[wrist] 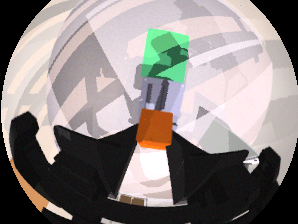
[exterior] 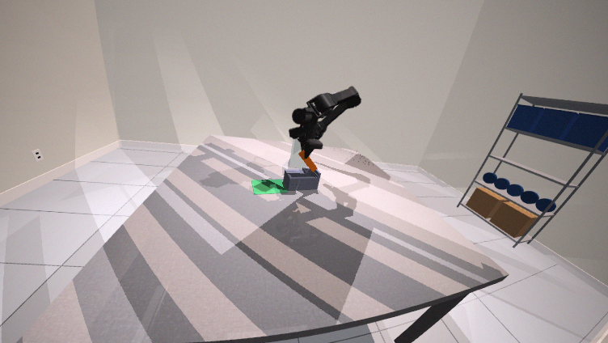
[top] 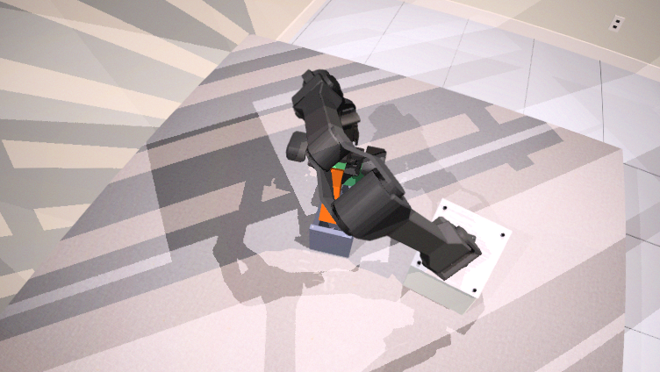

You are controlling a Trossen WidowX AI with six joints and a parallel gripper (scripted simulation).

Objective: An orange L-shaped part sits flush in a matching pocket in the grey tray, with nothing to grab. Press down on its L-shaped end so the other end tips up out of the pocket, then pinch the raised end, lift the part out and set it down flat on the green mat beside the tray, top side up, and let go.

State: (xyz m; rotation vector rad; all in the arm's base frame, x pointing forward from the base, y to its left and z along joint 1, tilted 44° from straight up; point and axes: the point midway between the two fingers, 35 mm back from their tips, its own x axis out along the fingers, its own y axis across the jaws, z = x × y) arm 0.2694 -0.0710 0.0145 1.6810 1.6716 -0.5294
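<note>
My gripper tip is now 1 cm short of the green mat, 14 cm to the left of it and 17 cm above it. From my gripper tip the other things lie so: orange L-shaped part 2 cm behind, 3 cm to the left, 3 cm below.
</note>
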